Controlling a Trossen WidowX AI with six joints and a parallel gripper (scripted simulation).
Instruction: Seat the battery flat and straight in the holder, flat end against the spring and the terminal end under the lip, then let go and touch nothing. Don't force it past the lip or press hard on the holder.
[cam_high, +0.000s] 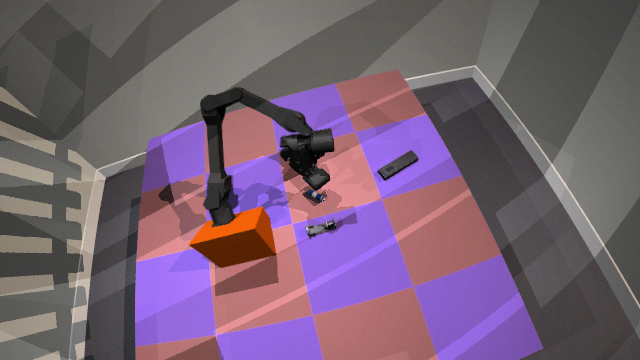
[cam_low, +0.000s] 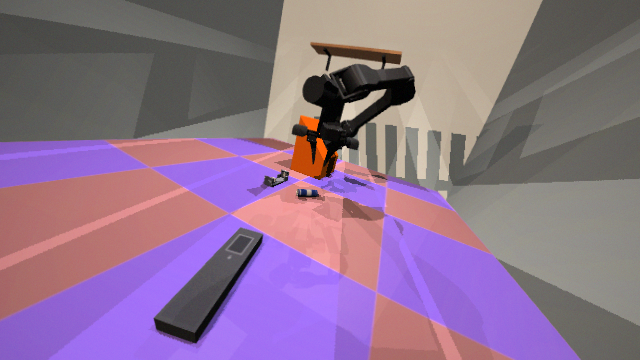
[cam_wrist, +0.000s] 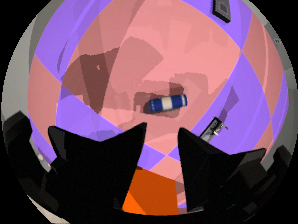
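Right now the battery is 10 mm ahead of my gripper tip, 10 mm to the right of it and 100 mm below it. Also, from my gripper tip: black remote: 330 mm ahead, 60 mm to the left, 90 mm below.
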